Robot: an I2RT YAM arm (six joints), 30 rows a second.
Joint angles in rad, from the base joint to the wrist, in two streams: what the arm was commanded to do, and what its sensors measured. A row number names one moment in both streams.
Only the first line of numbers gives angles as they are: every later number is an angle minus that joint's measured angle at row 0.
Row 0, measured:
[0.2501, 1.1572, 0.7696, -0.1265, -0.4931, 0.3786]
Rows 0 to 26, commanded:
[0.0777, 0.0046, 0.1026, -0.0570, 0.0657, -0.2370]
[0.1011, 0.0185, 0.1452, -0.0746, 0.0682, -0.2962]
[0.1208, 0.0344, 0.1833, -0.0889, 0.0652, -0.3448]
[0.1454, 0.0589, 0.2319, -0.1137, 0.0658, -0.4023]
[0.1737, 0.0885, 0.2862, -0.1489, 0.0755, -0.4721]
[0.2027, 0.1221, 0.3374, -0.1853, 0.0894, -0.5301]
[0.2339, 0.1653, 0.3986, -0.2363, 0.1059, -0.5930]
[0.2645, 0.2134, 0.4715, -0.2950, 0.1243, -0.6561]
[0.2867, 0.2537, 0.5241, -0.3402, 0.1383, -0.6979]
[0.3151, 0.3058, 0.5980, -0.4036, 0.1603, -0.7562]
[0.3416, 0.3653, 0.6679, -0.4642, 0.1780, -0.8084]
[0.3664, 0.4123, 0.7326, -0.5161, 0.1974, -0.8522]
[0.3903, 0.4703, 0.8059, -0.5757, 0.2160, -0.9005]
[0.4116, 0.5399, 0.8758, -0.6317, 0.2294, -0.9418]
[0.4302, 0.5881, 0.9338, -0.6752, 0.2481, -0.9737]
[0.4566, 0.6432, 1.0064, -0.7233, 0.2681, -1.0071]
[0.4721, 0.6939, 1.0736, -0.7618, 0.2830, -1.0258]
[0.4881, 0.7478, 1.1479, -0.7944, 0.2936, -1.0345]
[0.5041, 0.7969, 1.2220, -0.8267, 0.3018, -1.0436]
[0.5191, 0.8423, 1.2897, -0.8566, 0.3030, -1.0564]
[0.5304, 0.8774, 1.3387, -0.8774, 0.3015, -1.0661]
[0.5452, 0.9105, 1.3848, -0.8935, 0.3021, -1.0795]
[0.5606, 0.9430, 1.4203, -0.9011, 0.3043, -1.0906]
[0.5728, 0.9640, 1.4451, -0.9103, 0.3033, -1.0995]
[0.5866, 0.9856, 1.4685, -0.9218, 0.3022, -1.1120]
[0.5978, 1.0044, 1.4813, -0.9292, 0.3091, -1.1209]
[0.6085, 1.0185, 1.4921, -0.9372, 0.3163, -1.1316]
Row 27, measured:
[0.5863, 0.9884, 1.4596, -0.8480, 0.2919, -1.0674]
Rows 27 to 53, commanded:
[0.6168, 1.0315, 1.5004, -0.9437, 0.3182, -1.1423]
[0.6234, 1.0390, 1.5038, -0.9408, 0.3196, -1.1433]
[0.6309, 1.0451, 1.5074, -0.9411, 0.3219, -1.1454]
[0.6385, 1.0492, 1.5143, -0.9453, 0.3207, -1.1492]
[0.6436, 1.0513, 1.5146, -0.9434, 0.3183, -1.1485]
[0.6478, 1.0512, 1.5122, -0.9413, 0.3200, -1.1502]
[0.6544, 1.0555, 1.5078, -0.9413, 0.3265, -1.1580]
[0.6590, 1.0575, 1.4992, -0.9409, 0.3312, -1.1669]
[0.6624, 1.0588, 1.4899, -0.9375, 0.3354, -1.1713]
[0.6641, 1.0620, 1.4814, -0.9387, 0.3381, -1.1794]
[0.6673, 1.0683, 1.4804, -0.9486, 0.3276, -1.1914]
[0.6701, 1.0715, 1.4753, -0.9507, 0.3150, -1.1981]
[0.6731, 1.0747, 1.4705, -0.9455, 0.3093, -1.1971]
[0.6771, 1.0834, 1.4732, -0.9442, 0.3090, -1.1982]
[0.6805, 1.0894, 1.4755, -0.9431, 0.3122, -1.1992]
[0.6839, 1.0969, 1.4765, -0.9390, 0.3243, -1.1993]
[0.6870, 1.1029, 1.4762, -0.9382, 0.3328, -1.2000]
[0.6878, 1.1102, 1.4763, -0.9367, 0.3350, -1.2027]
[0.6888, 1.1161, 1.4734, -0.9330, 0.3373, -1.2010]
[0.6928, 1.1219, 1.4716, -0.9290, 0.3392, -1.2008]
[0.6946, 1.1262, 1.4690, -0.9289, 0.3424, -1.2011]
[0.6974, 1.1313, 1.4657, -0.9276, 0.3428, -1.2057]
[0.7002, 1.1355, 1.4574, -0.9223, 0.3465, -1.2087]
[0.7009, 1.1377, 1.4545, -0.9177, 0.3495, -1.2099]
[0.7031, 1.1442, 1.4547, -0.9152, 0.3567, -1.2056]
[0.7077, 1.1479, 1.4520, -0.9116, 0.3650, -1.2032]
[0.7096, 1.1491, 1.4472, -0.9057, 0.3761, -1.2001]
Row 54, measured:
[0.7034, 1.1395, 1.4546, -0.9224, 0.3472, -1.2024]
